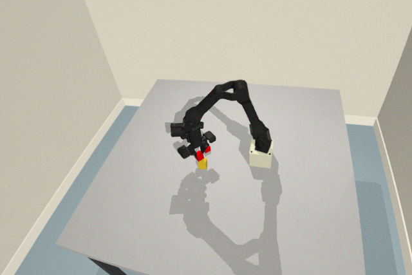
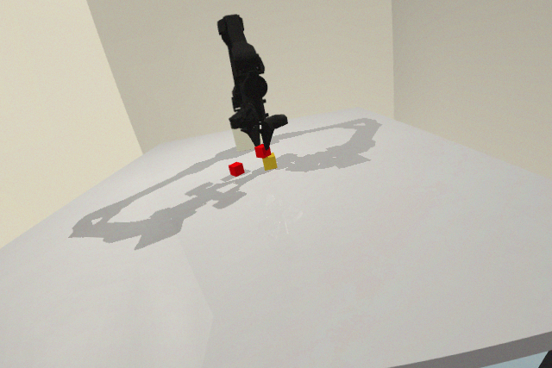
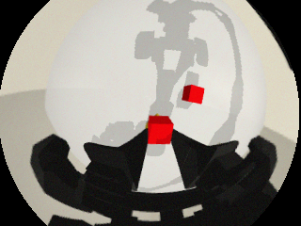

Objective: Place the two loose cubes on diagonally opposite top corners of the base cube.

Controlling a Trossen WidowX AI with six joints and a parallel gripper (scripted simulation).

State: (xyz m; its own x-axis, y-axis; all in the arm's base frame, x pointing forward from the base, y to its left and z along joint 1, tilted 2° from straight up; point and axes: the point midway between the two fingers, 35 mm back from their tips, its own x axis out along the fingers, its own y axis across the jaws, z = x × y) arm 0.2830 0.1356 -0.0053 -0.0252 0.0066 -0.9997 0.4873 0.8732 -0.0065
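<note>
Right now the yellow base cube is 2 cm behind my gripper tip, 1 cm to the left of it and 5 cm below it.
</note>
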